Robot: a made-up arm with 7 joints.
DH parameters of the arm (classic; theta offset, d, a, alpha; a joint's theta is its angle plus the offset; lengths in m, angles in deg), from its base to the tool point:
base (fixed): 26.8 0 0.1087 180
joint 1: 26.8 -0.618 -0.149 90
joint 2: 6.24 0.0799 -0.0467 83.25
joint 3: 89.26 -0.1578 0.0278 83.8
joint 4: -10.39 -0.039 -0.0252 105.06
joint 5: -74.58 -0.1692 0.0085 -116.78
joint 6: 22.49 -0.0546 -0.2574 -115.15
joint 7: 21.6 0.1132 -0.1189 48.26
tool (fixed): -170.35 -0.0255 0 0
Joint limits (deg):
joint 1: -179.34..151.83
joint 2: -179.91..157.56
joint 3: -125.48..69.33
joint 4: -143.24..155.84
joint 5: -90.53..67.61
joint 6: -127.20..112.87
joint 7: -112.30..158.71
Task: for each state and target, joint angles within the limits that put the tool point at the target. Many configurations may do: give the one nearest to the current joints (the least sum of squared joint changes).
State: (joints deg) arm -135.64 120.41 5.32 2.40 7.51 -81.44 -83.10
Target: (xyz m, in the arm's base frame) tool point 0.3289 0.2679 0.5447
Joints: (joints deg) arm -147.10 122.34 6.17 27.42 7.65 -80.38 -75.67
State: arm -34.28 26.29 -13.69 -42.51 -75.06 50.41 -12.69
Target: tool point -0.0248 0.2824 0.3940
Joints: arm -46.15 -5.02 -17.54 -0.84 -67.41 7.31 2.30
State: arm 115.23 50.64 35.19 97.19 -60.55 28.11 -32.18
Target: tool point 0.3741 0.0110 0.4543
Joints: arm 116.28 51.66 20.06 99.97 -48.92 5.81 -31.18
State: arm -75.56 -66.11 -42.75 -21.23 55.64 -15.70 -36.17
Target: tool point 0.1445 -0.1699 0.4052
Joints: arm -61.73 -89.48 -41.35 -27.47 45.57 17.58 -45.82
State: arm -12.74 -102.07 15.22 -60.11 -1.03 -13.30 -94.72
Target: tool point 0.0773 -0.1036 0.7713
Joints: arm -40.04 -98.45 -1.13 -28.88 -6.55 2.63 -78.73
